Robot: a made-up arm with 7 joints. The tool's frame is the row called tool. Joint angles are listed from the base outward.
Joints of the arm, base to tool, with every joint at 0 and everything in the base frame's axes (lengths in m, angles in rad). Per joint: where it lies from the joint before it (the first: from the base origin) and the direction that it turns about. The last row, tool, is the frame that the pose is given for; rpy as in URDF.
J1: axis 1 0 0 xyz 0.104 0.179 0.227
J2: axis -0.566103 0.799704 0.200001 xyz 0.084 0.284 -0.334
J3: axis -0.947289 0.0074 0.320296 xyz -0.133 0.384 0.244
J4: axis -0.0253 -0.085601 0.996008 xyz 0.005 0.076 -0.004
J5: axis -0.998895 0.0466 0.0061 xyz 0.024 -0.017 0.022
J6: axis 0 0 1 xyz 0.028 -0.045 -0.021
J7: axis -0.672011 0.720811 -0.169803 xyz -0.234 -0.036 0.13
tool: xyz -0.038 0.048 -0.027 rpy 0 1.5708 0
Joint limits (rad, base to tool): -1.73..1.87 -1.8..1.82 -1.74..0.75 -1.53..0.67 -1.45..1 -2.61..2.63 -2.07..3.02
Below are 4 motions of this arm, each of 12 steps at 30 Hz.
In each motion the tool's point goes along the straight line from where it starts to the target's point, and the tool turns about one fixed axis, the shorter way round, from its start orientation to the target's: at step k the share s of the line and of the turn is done. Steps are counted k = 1, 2, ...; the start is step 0. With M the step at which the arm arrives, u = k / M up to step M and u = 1 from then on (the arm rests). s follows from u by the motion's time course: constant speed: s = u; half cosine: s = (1 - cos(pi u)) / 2; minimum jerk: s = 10 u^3 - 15 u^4 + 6 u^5.
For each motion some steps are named. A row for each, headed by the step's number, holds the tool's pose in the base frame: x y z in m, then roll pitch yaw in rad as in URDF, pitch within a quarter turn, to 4 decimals.
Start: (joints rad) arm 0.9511 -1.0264 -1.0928 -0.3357 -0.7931 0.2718 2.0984
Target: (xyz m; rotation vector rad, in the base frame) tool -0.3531 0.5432 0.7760 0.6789 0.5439 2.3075
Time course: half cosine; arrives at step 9
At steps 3, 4, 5, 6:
3: -0.3134 0.6809 0.7156 0.9265 -0.1558 2.0625
4: -0.3220 0.6509 0.7288 0.8618 -0.1995 2.1129
5: -0.3312 0.6190 0.7427 0.7900 -0.2423 2.1700
6: -0.3399 0.5891 0.7559 0.7195 -0.2787 2.2270

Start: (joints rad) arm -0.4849 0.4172 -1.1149 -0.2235 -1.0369 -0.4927 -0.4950
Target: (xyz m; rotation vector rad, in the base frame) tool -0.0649 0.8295 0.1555 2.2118 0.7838 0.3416
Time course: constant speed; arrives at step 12
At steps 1, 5, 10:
1: -0.0136 0.8387 -0.0276 2.1093 0.2755 0.4581
5: -0.0323 0.8354 0.0390 2.1948 0.1807 0.5474
10: -0.0556 0.8312 0.1222 2.2879 0.0528 0.6456

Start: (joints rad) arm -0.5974 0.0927 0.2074 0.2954 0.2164 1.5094 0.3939
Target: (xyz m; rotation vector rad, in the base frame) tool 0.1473 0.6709 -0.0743 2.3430 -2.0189 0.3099
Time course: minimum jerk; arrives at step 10
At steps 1, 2, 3, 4, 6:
1: 0.2155 0.6704 0.0188 3.0359 0.2898 -1.1838
2: 0.2121 0.6705 0.0141 3.0441 0.2657 -1.1943
3: 0.2049 0.6705 0.0043 3.0622 0.2146 -1.2170
4: 0.1942 0.6706 -0.0102 3.0906 0.1404 -1.2517
6: 0.1691 0.6708 -0.0445 -3.1157 -0.0306 -1.3417

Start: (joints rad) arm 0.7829 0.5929 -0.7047 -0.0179 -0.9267 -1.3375 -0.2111
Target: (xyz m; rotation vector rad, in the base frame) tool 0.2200 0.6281 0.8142 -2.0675 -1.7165 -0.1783
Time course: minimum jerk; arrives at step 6
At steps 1, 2, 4, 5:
1: 0.2360 0.6797 0.8069 -2.8535 -0.2021 1.4121
2: 0.2331 0.6703 0.8082 -2.8568 -0.2346 1.3977
4: 0.2235 0.6393 0.8126 -2.8643 -0.3430 1.3497
5: 0.2206 0.6300 0.8139 -2.8656 -0.3756 1.3351

